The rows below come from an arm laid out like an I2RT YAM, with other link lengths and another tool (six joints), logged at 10 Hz.
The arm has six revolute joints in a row. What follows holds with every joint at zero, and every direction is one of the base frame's.
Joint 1 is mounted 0.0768 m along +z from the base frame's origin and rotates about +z.
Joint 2 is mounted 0.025 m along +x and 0.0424 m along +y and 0.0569 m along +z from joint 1 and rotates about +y.
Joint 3 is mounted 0.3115 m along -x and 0.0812 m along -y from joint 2 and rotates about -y.
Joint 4 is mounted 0.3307 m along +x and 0.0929 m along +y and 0.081 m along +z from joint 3 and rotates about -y.
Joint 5 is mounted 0.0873 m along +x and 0.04 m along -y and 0.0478 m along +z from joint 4 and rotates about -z.
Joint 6 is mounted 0.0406 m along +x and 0.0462 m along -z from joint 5 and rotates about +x.
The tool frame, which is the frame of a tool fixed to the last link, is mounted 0.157 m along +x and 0.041 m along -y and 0.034 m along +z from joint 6; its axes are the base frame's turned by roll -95.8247, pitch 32.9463 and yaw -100.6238 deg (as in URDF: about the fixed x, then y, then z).
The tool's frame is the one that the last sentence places.
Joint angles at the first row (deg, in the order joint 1, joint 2, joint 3, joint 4, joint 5, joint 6):
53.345 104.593 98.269 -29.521 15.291 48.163
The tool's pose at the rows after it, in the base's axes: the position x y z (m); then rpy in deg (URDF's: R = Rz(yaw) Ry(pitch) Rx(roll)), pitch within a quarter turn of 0, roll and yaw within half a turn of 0:
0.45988, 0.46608, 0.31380, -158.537, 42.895, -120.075
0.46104, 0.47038, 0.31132, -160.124, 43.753, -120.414
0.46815, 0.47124, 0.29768, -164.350, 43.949, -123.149
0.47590, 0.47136, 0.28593, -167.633, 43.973, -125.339
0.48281, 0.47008, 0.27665, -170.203, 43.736, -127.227
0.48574, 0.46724, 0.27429, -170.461, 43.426, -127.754
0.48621, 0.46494, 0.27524, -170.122, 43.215, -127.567
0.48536, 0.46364, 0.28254, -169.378, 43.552, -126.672
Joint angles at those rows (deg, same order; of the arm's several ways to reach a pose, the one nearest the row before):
53.343 104.373 97.247 -29.100 15.925 48.953
53.055 104.469 96.897 -28.042 14.355 49.367
51.761 105.302 96.625 -27.416 11.361 51.010
50.543 106.201 96.510 -26.769 8.913 52.154
49.477 107.021 96.657 -26.578 7.048 53.061
49.090 107.230 96.766 -26.813 6.916 53.174
48.961 107.083 96.801 -27.158 7.007 52.916
48.955 106.511 96.940 -27.418 7.008 52.264

